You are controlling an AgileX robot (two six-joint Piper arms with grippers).
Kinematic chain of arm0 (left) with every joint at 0, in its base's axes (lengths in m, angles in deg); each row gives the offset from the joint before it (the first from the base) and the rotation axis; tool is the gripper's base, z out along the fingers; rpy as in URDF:
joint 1: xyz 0 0 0.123 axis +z
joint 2: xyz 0 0 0 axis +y
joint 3: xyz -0.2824 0 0.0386 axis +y
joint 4: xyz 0.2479 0 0.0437 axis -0.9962 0 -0.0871
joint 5: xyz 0 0 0 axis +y
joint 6: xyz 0.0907 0 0.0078 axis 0.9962 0 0.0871
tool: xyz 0 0 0 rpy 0 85 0
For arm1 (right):
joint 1: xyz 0 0 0.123 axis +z
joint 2: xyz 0 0 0 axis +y
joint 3: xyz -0.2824 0 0.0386 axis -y
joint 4: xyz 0.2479 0 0.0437 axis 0.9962 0 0.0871
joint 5: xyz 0 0 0 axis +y
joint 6: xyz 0.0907 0 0.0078 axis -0.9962 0 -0.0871
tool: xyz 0 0 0 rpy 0 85 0
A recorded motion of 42 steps. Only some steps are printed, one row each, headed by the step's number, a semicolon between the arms.
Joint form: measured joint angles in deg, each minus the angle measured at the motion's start. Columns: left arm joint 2, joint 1, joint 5, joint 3, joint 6, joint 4; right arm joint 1, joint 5, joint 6, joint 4, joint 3, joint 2.
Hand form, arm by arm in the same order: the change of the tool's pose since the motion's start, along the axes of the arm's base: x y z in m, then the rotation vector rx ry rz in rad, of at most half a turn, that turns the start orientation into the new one. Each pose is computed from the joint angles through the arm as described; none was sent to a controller.
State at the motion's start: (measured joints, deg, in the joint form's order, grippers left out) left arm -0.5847 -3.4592 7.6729 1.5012 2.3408 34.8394; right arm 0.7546 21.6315 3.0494 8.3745 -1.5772 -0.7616
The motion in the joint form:
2: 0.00 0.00 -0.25 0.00 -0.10 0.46; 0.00 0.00 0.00 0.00 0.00 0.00
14: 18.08 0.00 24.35 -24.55 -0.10 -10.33; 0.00 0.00 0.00 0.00 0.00 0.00
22: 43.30 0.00 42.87 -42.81 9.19 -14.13; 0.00 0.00 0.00 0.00 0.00 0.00
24: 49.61 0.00 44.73 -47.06 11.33 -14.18; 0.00 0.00 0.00 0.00 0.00 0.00
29: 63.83 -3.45 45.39 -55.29 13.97 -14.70; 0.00 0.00 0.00 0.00 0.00 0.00
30: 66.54 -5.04 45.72 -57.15 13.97 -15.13; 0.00 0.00 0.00 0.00 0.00 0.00
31: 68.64 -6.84 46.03 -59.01 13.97 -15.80; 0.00 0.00 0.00 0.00 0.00 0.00
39: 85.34 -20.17 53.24 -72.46 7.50 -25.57; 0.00 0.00 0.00 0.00 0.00 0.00
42: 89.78 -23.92 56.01 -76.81 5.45 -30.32; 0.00 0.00 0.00 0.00 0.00 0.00
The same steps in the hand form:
2: 0.0000 0.0001 0.0004 -0.0101 -0.0028 0.0020; 0.0000 0.0000 0.0000 0.0000 0.0000 0.0000
14: 0.0114 -0.0138 0.0882 0.2158 0.2452 -0.1855; 0.0000 0.0000 0.0000 0.0000 0.0000 0.0000
22: 0.0717 -0.0222 0.1236 0.4434 0.6094 -0.3948; 0.0000 0.0000 0.0000 0.0000 0.0000 0.0000
24: 0.0935 -0.0241 0.1293 0.4738 0.6610 -0.4354; 0.0000 0.0000 0.0000 0.0000 0.0000 0.0000
29: 0.1477 -0.0395 0.1277 0.5320 0.7460 -0.5414; 0.0000 0.0000 0.0000 0.0000 0.0000 0.0000
30: 0.1575 -0.0464 0.1269 0.5488 0.7601 -0.5719; 0.0000 0.0000 0.0000 0.0000 0.0000 0.0000
31: 0.1649 -0.0541 0.1278 0.5727 0.7629 -0.6013; 0.0000 0.0000 0.0000 0.0000 0.0000 0.0000
39: 0.2095 -0.1197 0.1119 0.7639 0.9237 -0.7632; 0.0000 0.0000 0.0000 0.0000 0.0000 0.0000
42: 0.2190 -0.1392 0.1074 0.8591 0.9614 -0.7796; 0.0000 0.0000 0.0000 0.0000 0.0000 0.0000

